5 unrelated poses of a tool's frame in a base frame.
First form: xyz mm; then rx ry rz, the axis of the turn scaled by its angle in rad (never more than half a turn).
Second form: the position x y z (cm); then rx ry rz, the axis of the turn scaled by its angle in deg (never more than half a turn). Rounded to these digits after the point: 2 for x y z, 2 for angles.
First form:
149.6, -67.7, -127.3, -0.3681, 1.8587, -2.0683
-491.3, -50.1, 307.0, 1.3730, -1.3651, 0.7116
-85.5, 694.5, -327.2, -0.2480, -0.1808, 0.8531
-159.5, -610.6, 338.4, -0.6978, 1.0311, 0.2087
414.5, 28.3, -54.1, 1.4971, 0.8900, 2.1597
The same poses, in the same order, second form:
14.96, -6.77, -12.73, -21.09, 106.50, -118.50
-49.13, -5.01, 30.70, 78.67, -78.21, 40.77
-8.55, 69.45, -32.72, -14.21, -10.36, 48.88
-15.95, -61.06, 33.84, -39.98, 59.08, 11.96
41.45, 2.83, -5.41, 85.78, 50.99, 123.74

